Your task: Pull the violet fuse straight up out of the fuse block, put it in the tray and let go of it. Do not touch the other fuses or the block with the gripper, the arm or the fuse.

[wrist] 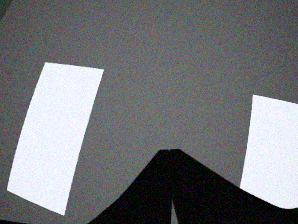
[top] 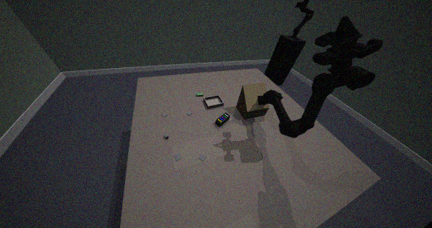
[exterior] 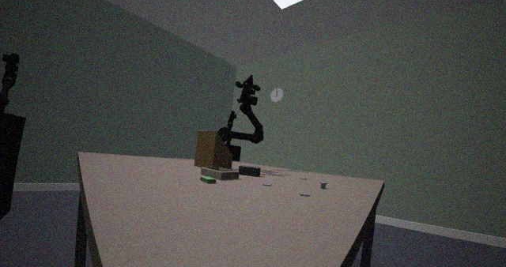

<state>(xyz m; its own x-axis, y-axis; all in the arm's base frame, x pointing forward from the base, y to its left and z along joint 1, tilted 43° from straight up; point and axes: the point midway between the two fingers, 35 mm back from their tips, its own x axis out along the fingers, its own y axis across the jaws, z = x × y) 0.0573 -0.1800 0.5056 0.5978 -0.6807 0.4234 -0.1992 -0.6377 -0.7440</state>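
Now: the violet fuse 240 mm ahead of my gripper tip, 170 mm to the right of it and 620 mm below it. Round my gripper tip: grey tray (250 mm ahead, 360 mm to the right, 640 mm below).
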